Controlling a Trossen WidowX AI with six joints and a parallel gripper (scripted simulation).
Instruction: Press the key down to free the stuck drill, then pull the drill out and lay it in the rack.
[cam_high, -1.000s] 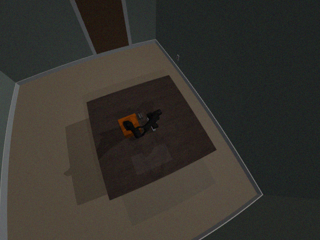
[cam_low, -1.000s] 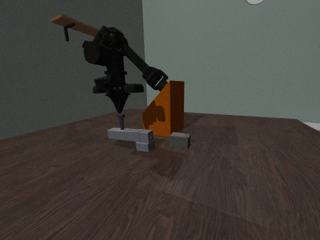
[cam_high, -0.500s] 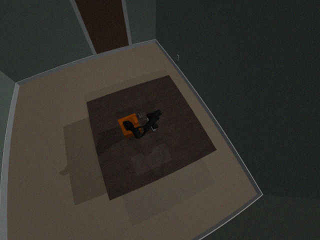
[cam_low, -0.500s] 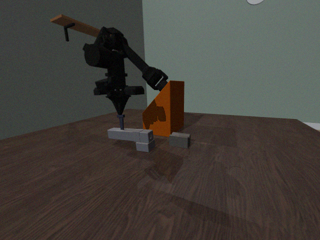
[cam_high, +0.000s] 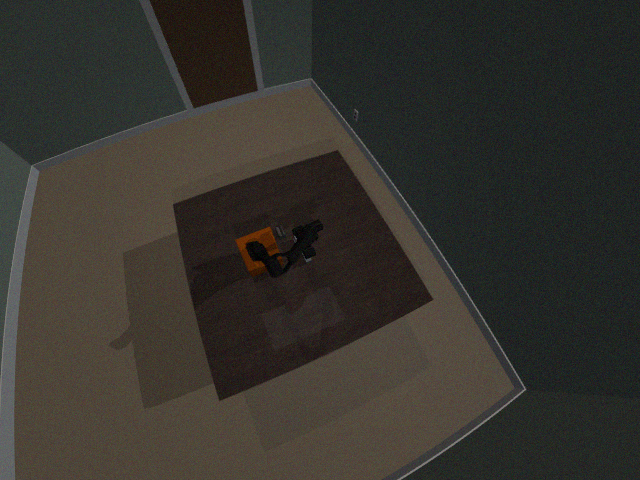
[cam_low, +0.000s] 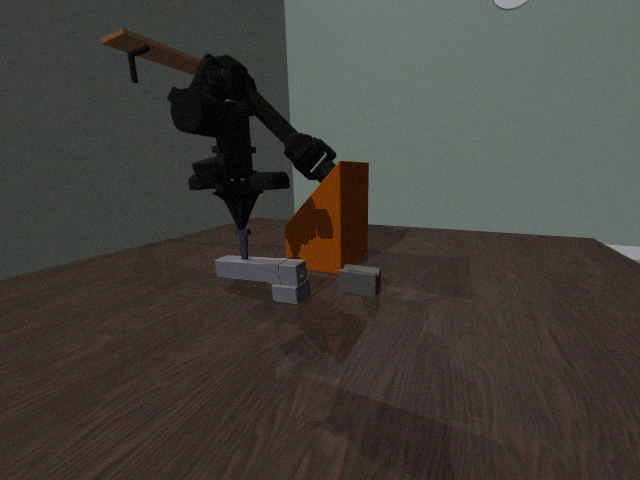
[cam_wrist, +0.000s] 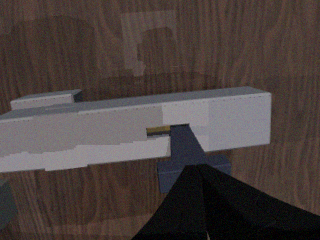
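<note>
The dark key is 3 cm below my gripper tip. The rest, counted from my gripper tip: rack (10 cm behind, 19 cm to the left, 10 cm below); then drill (1 cm behind, 6 cm to the left, 7 cm below); then grey housing (4 cm to the left, 8 cm below).
</note>
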